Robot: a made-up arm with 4 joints.
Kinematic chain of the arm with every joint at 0, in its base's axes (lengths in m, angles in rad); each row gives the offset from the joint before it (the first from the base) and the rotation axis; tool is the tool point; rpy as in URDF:
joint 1: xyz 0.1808 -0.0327 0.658 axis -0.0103 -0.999 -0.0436
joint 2: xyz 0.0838 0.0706 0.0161 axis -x
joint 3: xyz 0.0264 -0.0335 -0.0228 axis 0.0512 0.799 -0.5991
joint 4: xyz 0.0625 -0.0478 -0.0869 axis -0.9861 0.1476 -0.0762
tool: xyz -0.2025 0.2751 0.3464 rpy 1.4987 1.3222 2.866
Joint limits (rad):
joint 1: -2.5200..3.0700
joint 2: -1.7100..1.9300
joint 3: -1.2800..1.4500
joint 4: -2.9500..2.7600
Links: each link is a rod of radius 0.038 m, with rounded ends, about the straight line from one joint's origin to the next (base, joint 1, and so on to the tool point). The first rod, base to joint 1, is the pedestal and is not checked.
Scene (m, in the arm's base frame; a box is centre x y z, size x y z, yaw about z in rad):
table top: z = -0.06
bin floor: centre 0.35 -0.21 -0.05 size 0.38 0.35 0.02 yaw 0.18
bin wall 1: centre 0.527 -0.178 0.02 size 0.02 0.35 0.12 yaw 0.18
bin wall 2: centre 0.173 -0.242 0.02 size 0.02 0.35 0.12 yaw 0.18
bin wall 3: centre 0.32 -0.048 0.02 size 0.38 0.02 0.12 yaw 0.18
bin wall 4: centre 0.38 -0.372 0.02 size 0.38 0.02 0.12 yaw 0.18
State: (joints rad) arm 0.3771 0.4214 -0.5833 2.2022
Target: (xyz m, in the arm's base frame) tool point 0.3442 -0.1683 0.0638
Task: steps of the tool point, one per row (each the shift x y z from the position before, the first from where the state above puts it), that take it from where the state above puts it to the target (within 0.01 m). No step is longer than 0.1 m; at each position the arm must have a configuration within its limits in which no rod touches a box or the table.
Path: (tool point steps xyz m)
1: -0.0514 -0.0420 -0.0604
2: -0.0520 -0.0238 -0.0514
3: -0.0554 -0.0039 -0.0475
4: -0.0647 0.0155 -0.0443

